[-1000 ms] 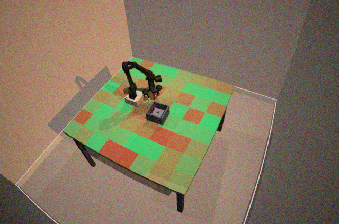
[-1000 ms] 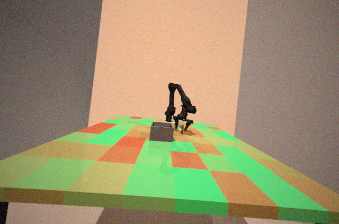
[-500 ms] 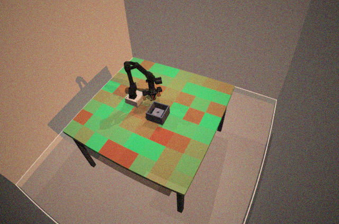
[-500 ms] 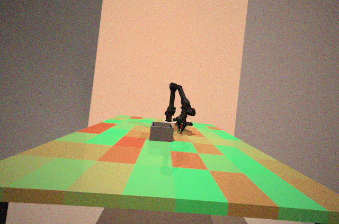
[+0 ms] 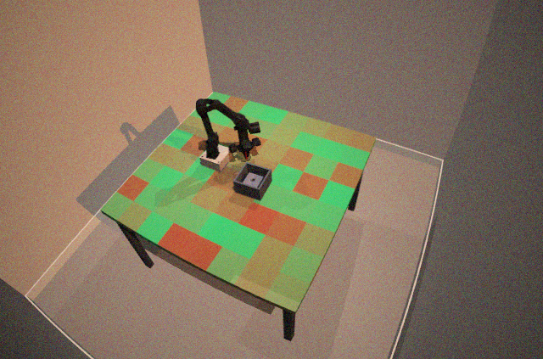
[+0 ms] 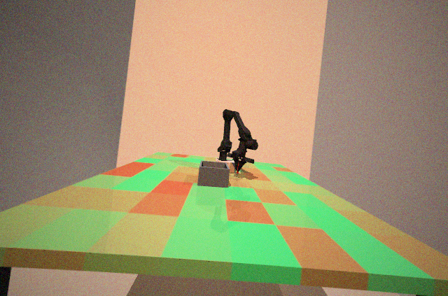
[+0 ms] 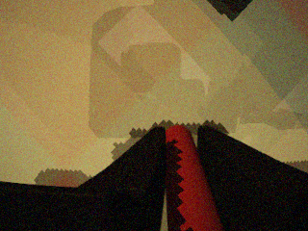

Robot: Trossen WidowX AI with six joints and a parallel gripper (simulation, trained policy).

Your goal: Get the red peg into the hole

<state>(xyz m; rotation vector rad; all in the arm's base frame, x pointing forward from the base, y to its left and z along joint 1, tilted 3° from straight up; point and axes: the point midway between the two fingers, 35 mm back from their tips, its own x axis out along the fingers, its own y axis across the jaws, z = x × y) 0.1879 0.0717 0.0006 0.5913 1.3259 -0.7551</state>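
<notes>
Now: the pale plate 110 mm ahead of my gripper tip and 170 mm to the right of it. The rest, counted from my gripper tip: dark box (110 mm ahead, 170 mm to the right, 10 mm below); red peg (10 mm behind, 10 mm to the left, 20 mm above).
</notes>
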